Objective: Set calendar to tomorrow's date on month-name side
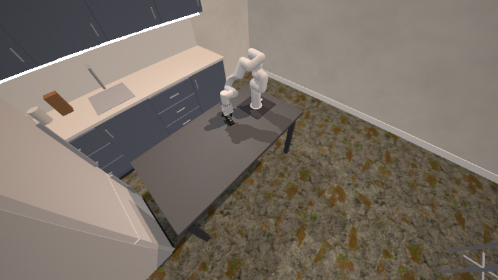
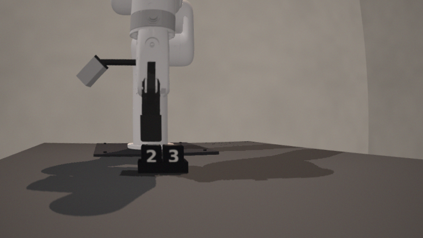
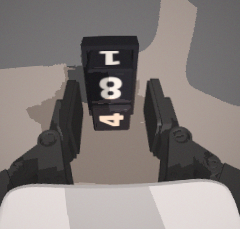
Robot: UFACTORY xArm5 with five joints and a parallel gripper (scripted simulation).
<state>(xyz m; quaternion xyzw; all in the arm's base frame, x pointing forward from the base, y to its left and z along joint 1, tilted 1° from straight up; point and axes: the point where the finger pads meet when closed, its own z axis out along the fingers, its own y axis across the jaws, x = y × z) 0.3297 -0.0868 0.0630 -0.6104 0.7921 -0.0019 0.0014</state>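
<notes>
Right now my hand is 20 mm to the right of the black calendar tray and 60 mm above it.
</notes>
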